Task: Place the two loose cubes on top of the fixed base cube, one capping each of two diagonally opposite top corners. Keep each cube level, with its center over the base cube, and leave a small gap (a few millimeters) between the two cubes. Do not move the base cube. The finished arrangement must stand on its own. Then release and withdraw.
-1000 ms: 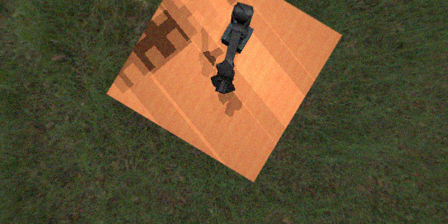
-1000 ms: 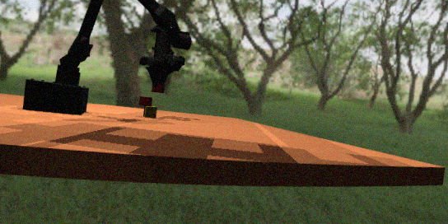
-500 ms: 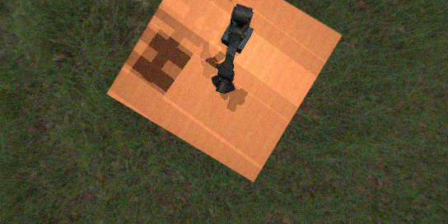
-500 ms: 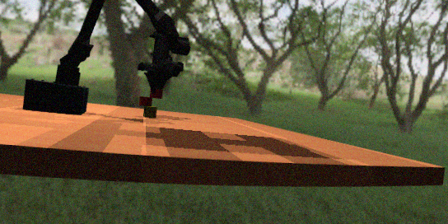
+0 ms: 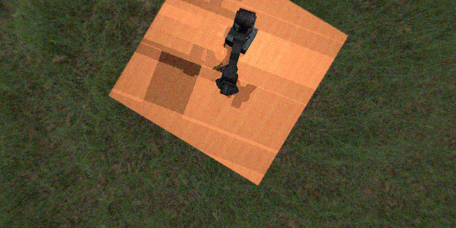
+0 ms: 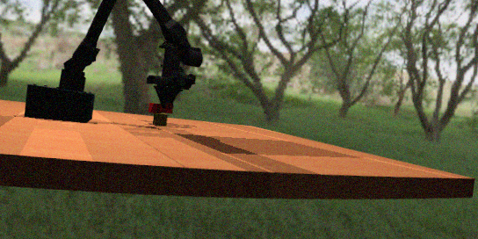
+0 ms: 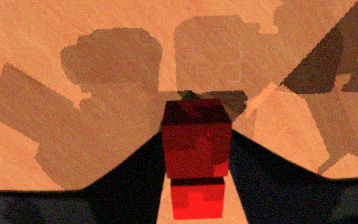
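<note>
My gripper tip is now 40 mm past the red cube, 20 mm to the right of it and 10 mm above it. The rest, counted from my gripper tip: yellow base cube (20 mm behind, 10 mm to the left, 40 mm below).
</note>
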